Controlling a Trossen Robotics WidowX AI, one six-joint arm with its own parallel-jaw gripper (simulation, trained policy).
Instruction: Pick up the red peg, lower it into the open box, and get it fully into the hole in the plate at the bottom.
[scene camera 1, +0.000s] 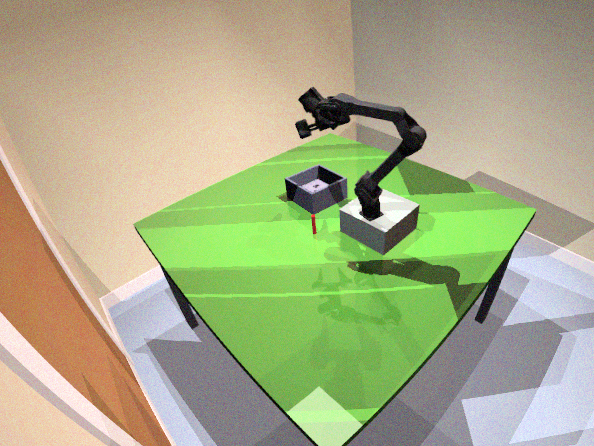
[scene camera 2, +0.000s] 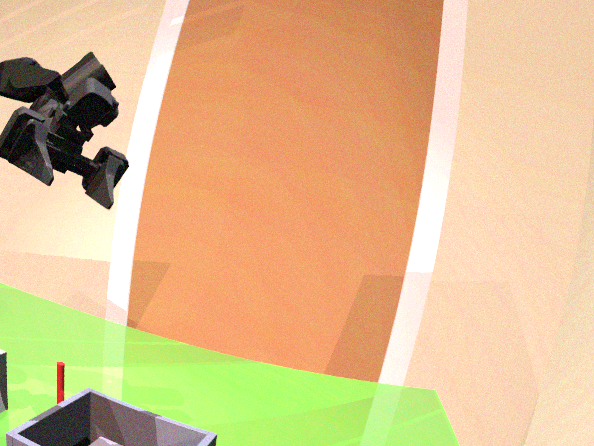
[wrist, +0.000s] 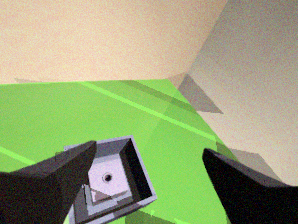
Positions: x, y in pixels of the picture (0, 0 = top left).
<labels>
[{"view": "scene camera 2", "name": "my gripper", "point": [81, 195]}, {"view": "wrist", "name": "my gripper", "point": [151, 149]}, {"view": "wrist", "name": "pale plate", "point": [101, 190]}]
</labels>
